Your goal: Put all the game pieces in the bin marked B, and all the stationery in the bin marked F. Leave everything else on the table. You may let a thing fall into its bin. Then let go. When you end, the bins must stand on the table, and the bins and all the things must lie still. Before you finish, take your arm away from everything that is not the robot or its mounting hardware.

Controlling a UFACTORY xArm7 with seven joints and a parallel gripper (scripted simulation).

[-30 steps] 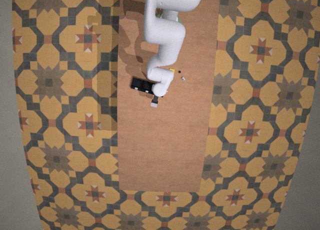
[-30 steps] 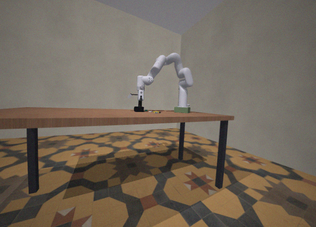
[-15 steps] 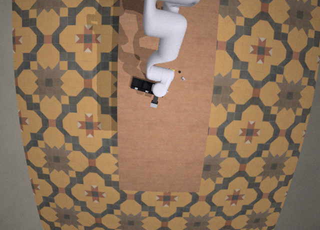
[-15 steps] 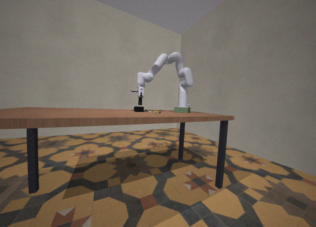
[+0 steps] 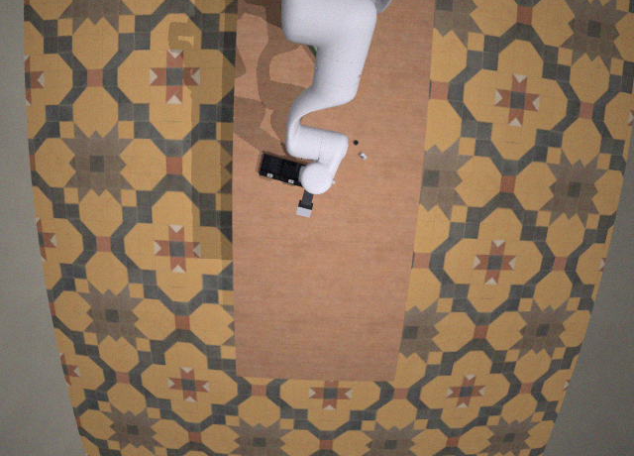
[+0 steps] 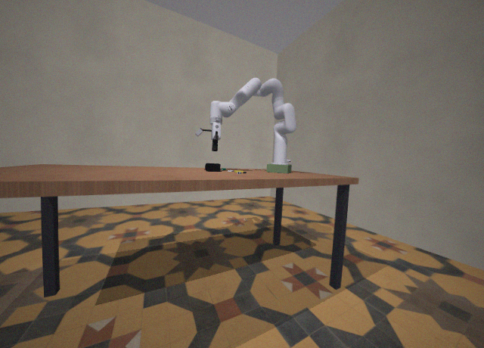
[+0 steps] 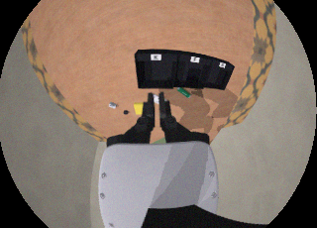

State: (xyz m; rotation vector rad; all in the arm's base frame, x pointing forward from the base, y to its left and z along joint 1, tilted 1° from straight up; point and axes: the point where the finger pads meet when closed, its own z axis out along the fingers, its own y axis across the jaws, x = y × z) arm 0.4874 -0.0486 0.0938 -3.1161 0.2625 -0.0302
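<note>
My gripper is now 14 cm above the white piece, 11 cm past it and 2 cm to the right of it. Round my hand: yellow block 14 cm below, 13 cm behind, 9 cm to the left; green piece 14 cm below, 9 cm behind, 7 cm to the right; black triple bin 12 cm below, 8 cm to the right, 1 cm behind.
</note>
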